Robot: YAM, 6 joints.
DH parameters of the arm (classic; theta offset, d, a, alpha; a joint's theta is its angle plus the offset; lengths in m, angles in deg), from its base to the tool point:
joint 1: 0 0.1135 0.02 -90
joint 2: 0 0 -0.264 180
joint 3: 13.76 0 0.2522 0
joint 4: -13.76 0 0.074 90
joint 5: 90 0 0 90
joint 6: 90 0.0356 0 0
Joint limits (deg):
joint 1: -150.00..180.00
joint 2: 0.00..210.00
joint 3: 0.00..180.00
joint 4: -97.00..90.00
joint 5: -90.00..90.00
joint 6: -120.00..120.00
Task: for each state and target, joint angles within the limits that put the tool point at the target. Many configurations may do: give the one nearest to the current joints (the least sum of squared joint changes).
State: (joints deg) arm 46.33 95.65 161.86 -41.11 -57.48 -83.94
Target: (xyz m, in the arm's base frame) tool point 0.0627 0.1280 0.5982
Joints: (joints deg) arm 51.49 79.48 138.06 -68.05 -59.42 -83.94
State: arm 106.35 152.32 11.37 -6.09 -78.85 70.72
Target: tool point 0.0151 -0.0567 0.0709
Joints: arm 136.51 178.69 0.00 -11.92 -59.71 70.72
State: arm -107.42 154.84 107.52 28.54 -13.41 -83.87
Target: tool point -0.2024 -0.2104 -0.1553
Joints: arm -135.20 159.71 59.67 14.18 -10.85 -83.87
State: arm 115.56 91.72 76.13 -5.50 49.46 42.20
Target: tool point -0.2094 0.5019 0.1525
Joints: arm 115.14 138.67 104.50 6.03 41.67 42.20
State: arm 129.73 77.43 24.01 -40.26 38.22 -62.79
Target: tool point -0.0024 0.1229 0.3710
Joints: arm 103.27 38.28 55.63 -39.03 46.60 -62.79
